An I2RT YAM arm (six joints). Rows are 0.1 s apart.
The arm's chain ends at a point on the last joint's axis. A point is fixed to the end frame.
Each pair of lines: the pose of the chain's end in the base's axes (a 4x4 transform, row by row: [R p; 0 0 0 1], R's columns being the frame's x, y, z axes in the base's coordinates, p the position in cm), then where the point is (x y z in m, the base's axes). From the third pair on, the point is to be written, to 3 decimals.
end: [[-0.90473, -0.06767, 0.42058, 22.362], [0.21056, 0.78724, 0.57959, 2.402], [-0.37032, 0.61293, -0.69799, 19.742], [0, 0, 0, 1]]
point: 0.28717 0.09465 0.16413
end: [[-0.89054, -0.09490, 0.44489, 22.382], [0.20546, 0.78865, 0.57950, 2.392], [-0.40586, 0.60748, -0.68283, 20.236], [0, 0, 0, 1]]
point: 0.28831 0.09474 0.17136
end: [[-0.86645, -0.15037, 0.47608, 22.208], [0.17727, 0.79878, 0.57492, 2.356], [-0.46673, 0.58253, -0.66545, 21.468], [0, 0, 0, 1]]
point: 0.287 0.095 0.186
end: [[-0.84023, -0.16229, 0.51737, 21.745], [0.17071, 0.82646, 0.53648, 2.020], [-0.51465, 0.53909, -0.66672, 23.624], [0, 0, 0, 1]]
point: 0.285 0.089 0.208
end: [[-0.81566, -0.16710, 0.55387, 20.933], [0.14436, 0.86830, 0.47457, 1.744], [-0.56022, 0.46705, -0.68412, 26.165], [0, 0, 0, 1]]
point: 0.279 0.083 0.231
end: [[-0.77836, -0.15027, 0.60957, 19.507], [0.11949, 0.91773, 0.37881, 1.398], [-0.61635, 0.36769, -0.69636, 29.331], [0, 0, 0, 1]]
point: 0.269 0.073 0.260
